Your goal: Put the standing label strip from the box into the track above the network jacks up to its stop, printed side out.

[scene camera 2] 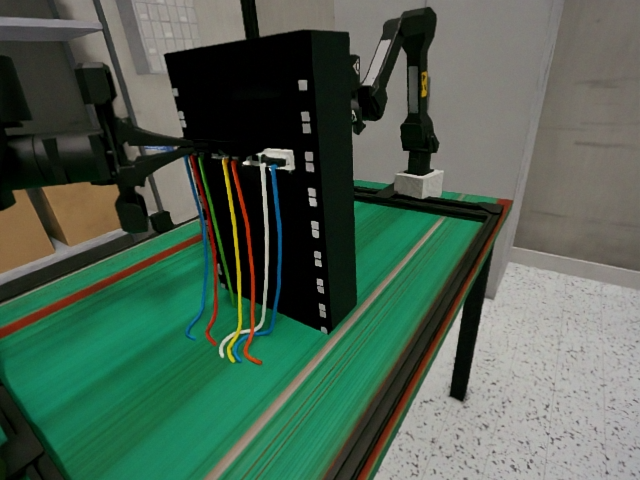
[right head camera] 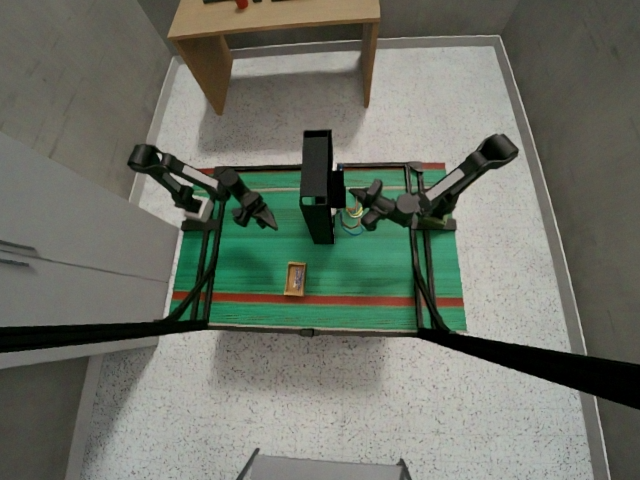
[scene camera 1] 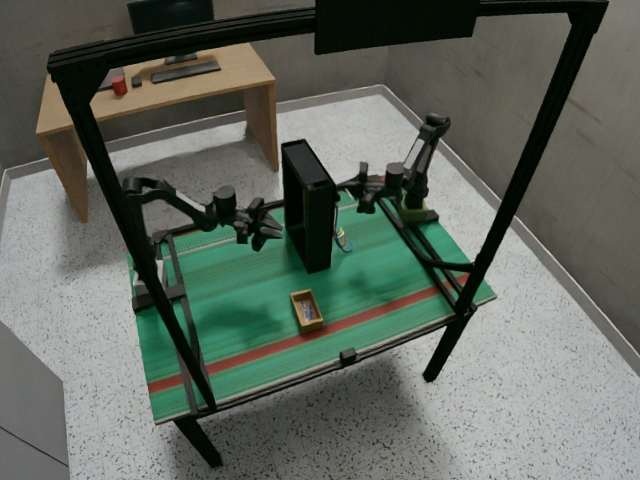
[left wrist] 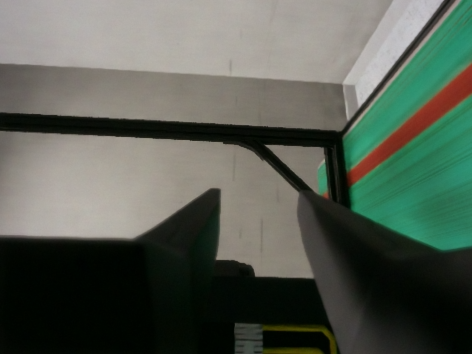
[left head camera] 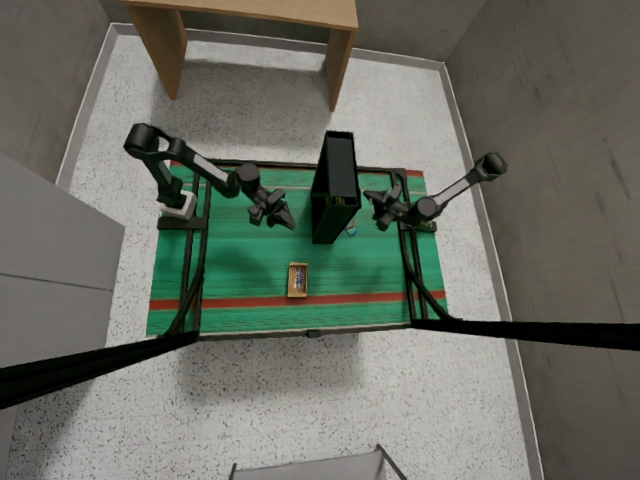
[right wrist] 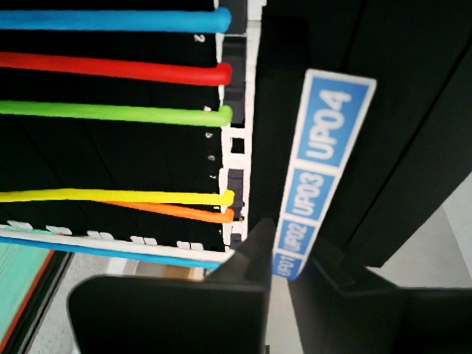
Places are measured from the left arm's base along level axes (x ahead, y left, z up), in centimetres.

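Pixels of known places: left gripper, between the fingertips: point(right head camera: 276, 228) point(scene camera 1: 282, 233) point(left wrist: 259, 200) point(left head camera: 294, 227); right gripper, between the fingertips: point(scene camera 2: 193, 146) point(right head camera: 349, 189) point(scene camera 1: 336, 186) point(left head camera: 363, 191) point(right wrist: 277, 229); left arm's base, origin of its link: point(scene camera 2: 418, 171) point(right head camera: 194, 206) point(left head camera: 176, 200); right arm's base, origin of its link: point(right head camera: 436, 210) point(scene camera 1: 413, 203).
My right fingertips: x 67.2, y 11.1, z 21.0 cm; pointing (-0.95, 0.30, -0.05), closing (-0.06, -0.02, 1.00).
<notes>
Ahead of a thing's pixels: the offset from my right fingertips to its middle. "spot": to the spot under its first point. Level surfaces: height alone.
My right gripper point(left head camera: 366, 194) point(right head camera: 353, 191) point(scene camera 1: 339, 186) point(scene camera 2: 191, 147) is shut on a blue-and-white label strip {dx +3.2, dy -3.8, dz +0.1 cm} point(right wrist: 311, 175) and is at the cable side of the black rack. In the right wrist view the printed face shows UP01 to UP04, slanting beside the row of network jacks {spot: dx -5.5, dy -0.5, dz -2.3 cm} point(right wrist: 236, 145). I cannot make out the track. In scene camera 2 the fingers are close to the left end of the jack row. My left gripper point(left head camera: 290, 225) point(right head camera: 272, 226) point(scene camera 1: 279, 231) point(left wrist: 259, 200) is partly open and empty, on the other side of the rack. The box {dx -14.4, dy -30.1, dz -26.4 cm} point(left head camera: 290, 281) point(right head camera: 287, 279) point(scene camera 1: 296, 310) holds some blue-and-white pieces.
The tall black rack {dx -10.6, dy -0.3, dz -8.8 cm} point(left head camera: 341, 160) point(right head camera: 315, 170) point(scene camera 1: 319, 227) point(scene camera 2: 242, 93) stands upright between the arms. Several coloured cables point(scene camera 2: 251, 248) point(right wrist: 125, 65) hang from the jacks to the green table top {dz -28.8 cm} point(scene camera 2: 129, 361). The box lies near the table's front edge.
</notes>
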